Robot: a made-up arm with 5 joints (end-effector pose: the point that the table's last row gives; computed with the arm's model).
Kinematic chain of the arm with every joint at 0, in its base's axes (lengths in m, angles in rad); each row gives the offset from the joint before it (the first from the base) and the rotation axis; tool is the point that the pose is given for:
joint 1: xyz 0 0 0.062 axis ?
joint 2: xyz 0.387 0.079 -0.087 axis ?
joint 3: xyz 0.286 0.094 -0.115 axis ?
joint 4: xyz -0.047 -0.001 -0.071 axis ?
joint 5: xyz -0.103 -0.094 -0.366 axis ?
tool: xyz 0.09 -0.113 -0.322
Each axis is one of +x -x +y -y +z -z.
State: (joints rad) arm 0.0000 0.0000 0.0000 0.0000 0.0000
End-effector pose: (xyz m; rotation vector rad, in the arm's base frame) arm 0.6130 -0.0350 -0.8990 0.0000 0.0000 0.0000
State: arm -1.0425 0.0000 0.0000 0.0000 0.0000
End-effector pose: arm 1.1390 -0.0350 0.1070 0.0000 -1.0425 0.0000
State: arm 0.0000 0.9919 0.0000 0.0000 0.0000
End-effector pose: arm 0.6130 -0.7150 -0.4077 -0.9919 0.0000 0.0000
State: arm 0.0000 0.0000 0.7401 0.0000 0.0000
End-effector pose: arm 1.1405 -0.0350 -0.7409 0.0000 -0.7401 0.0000
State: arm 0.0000 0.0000 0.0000 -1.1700 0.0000
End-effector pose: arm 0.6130 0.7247 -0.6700 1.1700 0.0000 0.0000
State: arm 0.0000 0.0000 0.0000 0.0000 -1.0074
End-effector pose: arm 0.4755 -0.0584 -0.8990 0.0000 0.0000 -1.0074
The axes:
joint 1: +y
joint 2: -x
joint 3: -y
joint 4: -x
joint 5: +z

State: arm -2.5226 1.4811 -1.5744 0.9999 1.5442
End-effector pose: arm -0.4208 -0.0433 -0.1215 -0.0729 0.0473 0.0267
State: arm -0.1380 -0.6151 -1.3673 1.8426 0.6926
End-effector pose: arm 0.9518 -0.3249 -0.2554 -1.0056 0.8100 1.8796
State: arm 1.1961 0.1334 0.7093 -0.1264 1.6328
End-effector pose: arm -0.3485 0.1649 -1.2904 0.4408 0.3433 1.6746
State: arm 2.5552 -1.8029 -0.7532 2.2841 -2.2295
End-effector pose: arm -0.9364 -0.2420 0.0850 -1.5327 1.4354 -0.5983
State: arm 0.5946 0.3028 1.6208 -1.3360 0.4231
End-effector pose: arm 0.6459 0.7360 -0.8758 0.9382 -0.9019 1.2623
